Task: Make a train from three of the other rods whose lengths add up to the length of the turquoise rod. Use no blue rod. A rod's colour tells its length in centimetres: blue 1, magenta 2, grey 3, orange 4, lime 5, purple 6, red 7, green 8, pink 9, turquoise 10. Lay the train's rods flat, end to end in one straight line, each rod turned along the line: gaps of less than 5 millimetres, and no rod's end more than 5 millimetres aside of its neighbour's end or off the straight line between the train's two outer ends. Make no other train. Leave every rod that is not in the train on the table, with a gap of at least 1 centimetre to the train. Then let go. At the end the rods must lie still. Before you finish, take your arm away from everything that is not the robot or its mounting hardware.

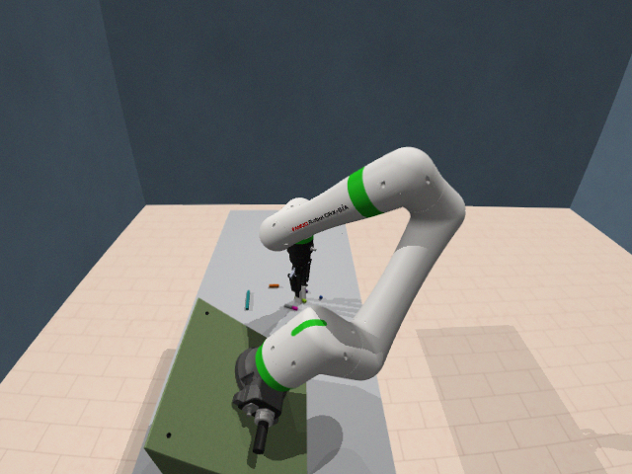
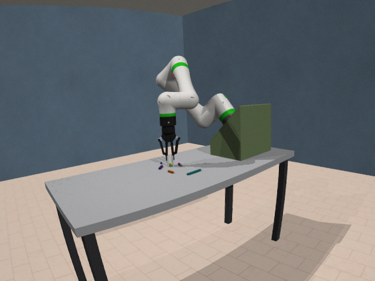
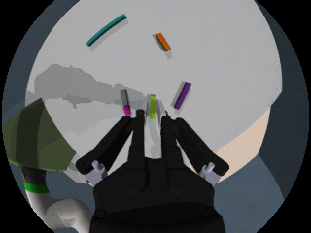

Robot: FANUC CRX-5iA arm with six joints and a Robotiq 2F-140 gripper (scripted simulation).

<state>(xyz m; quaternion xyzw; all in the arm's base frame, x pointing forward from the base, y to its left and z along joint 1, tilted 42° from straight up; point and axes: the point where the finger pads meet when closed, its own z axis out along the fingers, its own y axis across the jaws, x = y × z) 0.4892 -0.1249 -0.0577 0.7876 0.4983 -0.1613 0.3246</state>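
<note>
The lime rod lies 3 cm below my hand. Also, from my hand: grey rod (4 cm to the left, 4 cm behind, 3 cm below); then magenta rod (5 cm behind, 3 cm below, 2 cm to the left); then purple rod (7 cm ahead, 3 cm below).
</note>
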